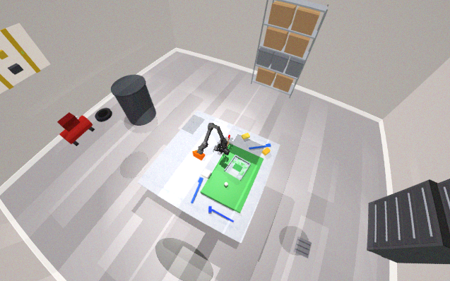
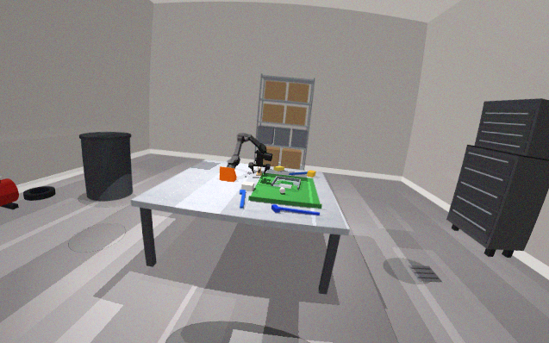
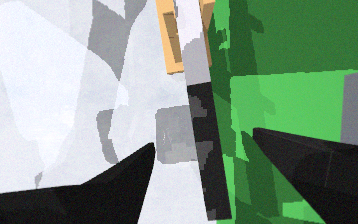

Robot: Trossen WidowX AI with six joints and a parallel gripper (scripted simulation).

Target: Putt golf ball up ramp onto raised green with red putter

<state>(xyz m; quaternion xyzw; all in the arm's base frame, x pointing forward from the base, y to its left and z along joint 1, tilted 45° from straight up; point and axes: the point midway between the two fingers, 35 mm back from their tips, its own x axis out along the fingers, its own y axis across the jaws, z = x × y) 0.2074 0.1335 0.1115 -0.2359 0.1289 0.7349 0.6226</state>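
My gripper tip is now 10 mm short of the white cube, 330 mm to the left of it and 10 mm above it. The rest, counted from my gripper tip: red putter: 30 mm behind, 110 mm to the left, 30 mm above; then white golf ball: 260 mm ahead, 310 mm to the right, 10 mm below; then wooden piece: 30 mm behind, 130 mm to the left.
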